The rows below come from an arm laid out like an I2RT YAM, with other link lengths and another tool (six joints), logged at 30 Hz.
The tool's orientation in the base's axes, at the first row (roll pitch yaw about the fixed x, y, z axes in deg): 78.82, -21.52, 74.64
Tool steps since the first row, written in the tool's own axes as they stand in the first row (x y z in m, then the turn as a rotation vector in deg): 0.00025, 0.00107, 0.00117, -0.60, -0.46, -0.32; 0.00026, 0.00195, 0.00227, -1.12, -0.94, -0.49; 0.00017, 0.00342, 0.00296, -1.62, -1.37, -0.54; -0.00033, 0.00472, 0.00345, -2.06, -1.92, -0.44; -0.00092, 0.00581, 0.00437, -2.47, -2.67, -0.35; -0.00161, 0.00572, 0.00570, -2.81, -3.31, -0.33; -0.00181, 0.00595, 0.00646, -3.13, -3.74, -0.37; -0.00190, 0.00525, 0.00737, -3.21, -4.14, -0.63; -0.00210, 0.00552, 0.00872, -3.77, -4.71, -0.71; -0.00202, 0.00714, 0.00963, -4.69, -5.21, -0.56; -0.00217, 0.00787, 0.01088, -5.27, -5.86, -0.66
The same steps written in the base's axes. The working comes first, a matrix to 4 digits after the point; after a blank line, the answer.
The tool's axes in the first row as the columns of a matrix, in the base's axes (used below as rounded here):
0.2464, -0.2823, 0.9271
0.8971, -0.2957, -0.3284
0.3668, 0.9126, 0.1804

0.00084, -0.00048, 0.00128, -0.31, -0.30, -0.70; 0.00162, -0.00109, 0.00228, -0.46, -0.57, -1.36; 0.00182, -0.00183, 0.00372, -0.51, -0.87, -1.94; 0.00178, -0.00282, 0.00481, -0.37, -1.14, -2.59; 0.00218, -0.00398, 0.00575, -0.18, -1.31, -3.41; 0.00327, -0.00501, 0.00566, -0.06, -1.43, -4.11; 0.00386, -0.00550, 0.00593, -0.06, -1.58, -4.63; 0.00488, -0.00568, 0.00542, -0.21, -1.45, -5.07; 0.00601, -0.00638, 0.00584, -0.26, -1.76, -5.81; 0.00641, -0.00709, 0.00751, -0.20, -2.48, -6.58; 0.00733, -0.00785, 0.00835, -0.26, -2.78, -7.40
